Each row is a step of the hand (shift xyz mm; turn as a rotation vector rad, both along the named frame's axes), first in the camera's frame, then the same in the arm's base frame.
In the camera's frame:
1: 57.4 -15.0 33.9 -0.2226 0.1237 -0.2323
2: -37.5 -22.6 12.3 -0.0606 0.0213 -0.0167
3: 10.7 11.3 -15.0 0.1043 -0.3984 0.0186
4: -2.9 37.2 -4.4 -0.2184 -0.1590 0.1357
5: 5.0 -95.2 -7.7 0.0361 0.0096 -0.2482
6: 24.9 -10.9 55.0 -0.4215 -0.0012 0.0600
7: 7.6 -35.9 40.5 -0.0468 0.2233 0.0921
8: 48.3 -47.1 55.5 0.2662 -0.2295 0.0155
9: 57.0 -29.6 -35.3 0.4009 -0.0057 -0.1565
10: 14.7 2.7 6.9 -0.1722 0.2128 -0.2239
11: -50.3 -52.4 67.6 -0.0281 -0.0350 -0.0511
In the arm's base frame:
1: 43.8 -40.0 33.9 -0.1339 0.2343 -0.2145
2: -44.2 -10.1 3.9 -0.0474 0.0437 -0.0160
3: 15.9 9.5 -11.2 -0.0330 -0.4058 -0.0645
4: 9.9 36.0 4.0 -0.2755 -0.0963 0.0788
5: -24.7 -87.8 -28.7 0.0739 0.0430 -0.2360
6: 11.6 -29.0 52.8 -0.4036 0.1332 0.0256
7: -10.4 -43.2 31.7 0.0141 0.2042 0.1366
8: 21.8 -70.4 46.9 0.1730 -0.3059 -0.0167
9: 49.1 -40.3 -36.6 0.3965 -0.1143 -0.1224
10: 13.6 -3.9 8.4 -0.0594 0.2972 -0.1822
11: -73.9 -43.5 49.8 -0.0299 -0.0129 -0.0597

